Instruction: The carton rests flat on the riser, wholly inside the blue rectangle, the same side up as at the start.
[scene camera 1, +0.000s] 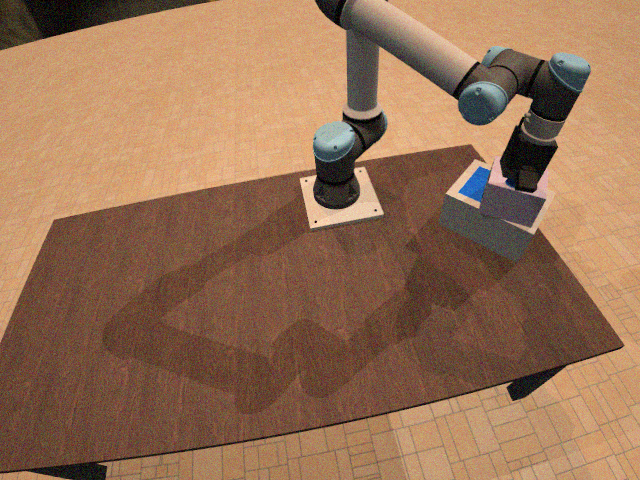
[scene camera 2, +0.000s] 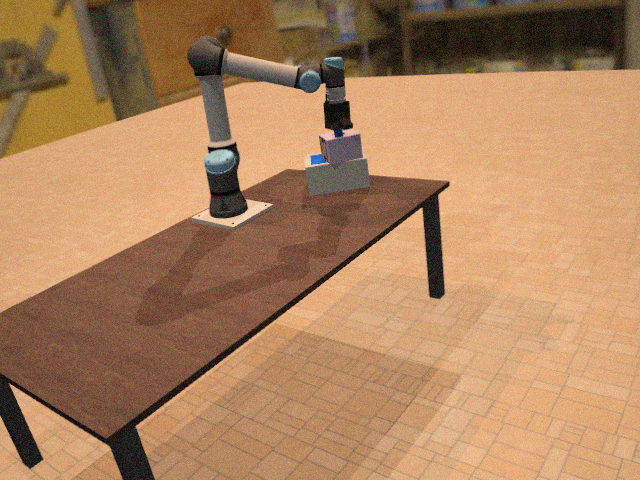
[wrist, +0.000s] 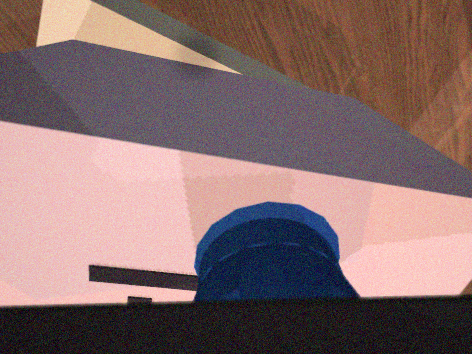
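Seen in the pictures: hand, tool point: (scene camera 1: 510, 186) (scene camera 2: 338, 139) (wrist: 264, 229); arm's base, link origin: (scene camera 1: 336, 192) (scene camera 2: 228, 210).
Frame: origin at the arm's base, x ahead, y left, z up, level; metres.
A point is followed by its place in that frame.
The pink carton (scene camera 1: 511, 206) @[x 0.244, y 0.438, z 0.149 m] (scene camera 2: 343, 147) @[x 0.240, y 0.429, z 0.158 m] (wrist: 125, 210) @[x 0.238, y 0.461, z 0.199 m] is upright with its marked top up, turned relative to the riser (scene camera 1: 480, 227) @[x 0.213, y 0.397, z 0.041 m] (scene camera 2: 338, 178) @[x 0.216, y 0.401, z 0.034 m] (wrist: 125, 35) @[x 0.269, y 0.474, z 0.099 m]. It is at the riser's top, over the right part, with its lower front corner at or slightly past the front edge. The blue rectangle (scene camera 1: 473, 184) @[x 0.101, y 0.394, z 0.099 m] (scene camera 2: 316, 159) @[x 0.092, y 0.406, z 0.099 m] shows left of the carton; the carton hides the rest. My suction gripper (scene camera 1: 511, 182) (scene camera 2: 338, 132) (wrist: 270, 250) is on the carton's top and holds it. Whether the carton's underside touches the riser or lies level is hard to tell.
The riser stands near the far right corner of the brown table (scene camera 1: 155, 413) @[x 0.679, y -0.414, z -0.021 m] (scene camera 2: 103, 310) @[x 0.305, y -0.665, z -0.021 m]. The arm's base plate (scene camera 1: 369, 204) @[x 0.061, y 0.102, z -0.003 m] (scene camera 2: 204, 219) @[x -0.016, y -0.105, z -0.001 m] is to the riser's left. The table's right edge runs close beside the riser.
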